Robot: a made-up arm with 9 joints.
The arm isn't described. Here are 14 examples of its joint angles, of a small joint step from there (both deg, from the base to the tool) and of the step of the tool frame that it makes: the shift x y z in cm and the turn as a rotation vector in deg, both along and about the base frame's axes.
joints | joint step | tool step
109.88 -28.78 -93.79 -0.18 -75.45 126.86 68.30 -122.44 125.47 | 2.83 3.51 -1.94 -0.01 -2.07 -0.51 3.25 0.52 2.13 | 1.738 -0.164 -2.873 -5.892 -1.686 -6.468
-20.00 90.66 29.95 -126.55 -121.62 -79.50 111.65 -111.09 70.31 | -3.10 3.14 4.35 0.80 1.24 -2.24 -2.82 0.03 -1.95 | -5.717 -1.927 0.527 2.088 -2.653 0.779
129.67 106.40 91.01 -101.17 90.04 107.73 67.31 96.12 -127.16 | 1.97 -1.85 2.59 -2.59 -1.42 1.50 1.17 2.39 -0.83 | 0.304 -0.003 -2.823 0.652 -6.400 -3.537
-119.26 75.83 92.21 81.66 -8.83 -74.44 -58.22 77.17 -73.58 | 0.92 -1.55 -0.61 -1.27 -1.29 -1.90 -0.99 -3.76 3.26 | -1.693 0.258 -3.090 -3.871 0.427 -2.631
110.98 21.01 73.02 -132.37 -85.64 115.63 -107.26 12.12 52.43 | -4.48 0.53 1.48 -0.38 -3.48 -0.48 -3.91 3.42 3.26 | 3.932 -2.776 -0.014 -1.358 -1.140 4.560
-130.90 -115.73 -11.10 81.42 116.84 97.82 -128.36 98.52 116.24 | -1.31 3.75 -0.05 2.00 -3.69 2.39 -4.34 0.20 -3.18 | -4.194 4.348 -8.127 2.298 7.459 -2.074
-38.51 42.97 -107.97 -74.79 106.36 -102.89 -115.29 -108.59 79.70 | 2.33 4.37 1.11 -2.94 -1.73 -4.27 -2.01 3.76 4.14 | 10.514 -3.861 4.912 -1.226 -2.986 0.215
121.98 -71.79 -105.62 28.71 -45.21 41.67 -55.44 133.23 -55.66 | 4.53 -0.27 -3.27 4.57 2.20 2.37 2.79 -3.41 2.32 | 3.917 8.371 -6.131 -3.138 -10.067 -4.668
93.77 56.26 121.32 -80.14 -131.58 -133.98 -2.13 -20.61 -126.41 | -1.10 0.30 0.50 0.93 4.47 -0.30 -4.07 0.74 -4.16 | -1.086 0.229 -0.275 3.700 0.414 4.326
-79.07 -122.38 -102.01 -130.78 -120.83 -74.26 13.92 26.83 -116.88 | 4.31 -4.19 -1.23 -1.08 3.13 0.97 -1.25 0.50 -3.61 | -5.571 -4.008 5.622 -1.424 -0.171 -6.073
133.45 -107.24 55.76 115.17 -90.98 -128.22 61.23 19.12 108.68 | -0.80 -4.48 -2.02 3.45 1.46 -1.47 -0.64 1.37 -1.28 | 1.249 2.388 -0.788 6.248 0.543 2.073
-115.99 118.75 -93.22 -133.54 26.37 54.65 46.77 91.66 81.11 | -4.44 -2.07 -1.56 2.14 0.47 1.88 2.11 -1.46 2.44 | 1.575 3.194 1.720 -8.199 -2.498 8.816
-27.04 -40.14 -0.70 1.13 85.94 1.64 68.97 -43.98 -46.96 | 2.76 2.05 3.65 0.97 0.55 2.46 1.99 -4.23 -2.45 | 2.955 -0.170 -0.133 -1.976 -5.881 4.993
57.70 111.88 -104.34 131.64 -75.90 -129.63 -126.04 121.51 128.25 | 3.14 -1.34 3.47 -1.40 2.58 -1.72 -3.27 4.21 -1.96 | 8.344 3.983 -5.415 -4.906 -3.852 -3.272
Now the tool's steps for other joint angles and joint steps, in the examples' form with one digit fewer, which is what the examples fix.
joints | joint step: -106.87 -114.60 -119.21 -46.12 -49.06 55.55 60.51 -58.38 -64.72 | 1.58 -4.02 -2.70 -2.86 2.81 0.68 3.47 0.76 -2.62
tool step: 2.92 -3.13 4.05 1.63 -3.50 3.91
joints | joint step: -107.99 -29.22 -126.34 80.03 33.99 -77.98 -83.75 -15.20 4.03 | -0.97 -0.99 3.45 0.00 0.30 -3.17 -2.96 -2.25 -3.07
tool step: -3.59 -1.67 2.00 -0.70 -0.52 4.08
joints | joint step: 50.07 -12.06 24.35 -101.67 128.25 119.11 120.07 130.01 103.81 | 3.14 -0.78 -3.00 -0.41 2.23 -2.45 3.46 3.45 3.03
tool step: -1.16 5.38 -1.94 3.18 0.87 -8.33
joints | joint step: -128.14 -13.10 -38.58 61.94 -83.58 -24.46 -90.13 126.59 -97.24 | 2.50 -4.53 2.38 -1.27 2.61 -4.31 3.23 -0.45 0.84
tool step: -3.70 -0.60 -2.91 -0.98 -10.59 2.32
